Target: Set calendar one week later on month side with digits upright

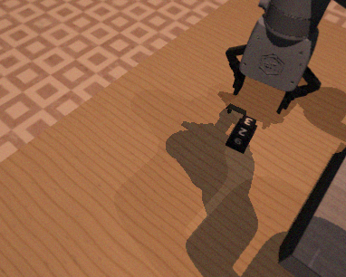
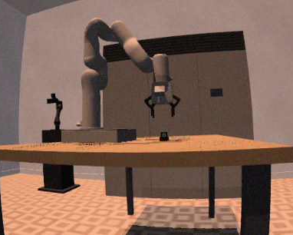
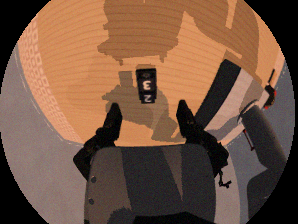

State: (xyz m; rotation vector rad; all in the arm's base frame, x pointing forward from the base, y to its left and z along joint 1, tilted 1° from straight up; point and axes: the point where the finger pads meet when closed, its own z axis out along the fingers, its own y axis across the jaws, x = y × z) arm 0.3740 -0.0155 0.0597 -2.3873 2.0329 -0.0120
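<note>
Now: the black cube 9 cm below my hand. From my hand the other things lie so: black digit cube (9 cm below, 3 cm to the left).
</note>
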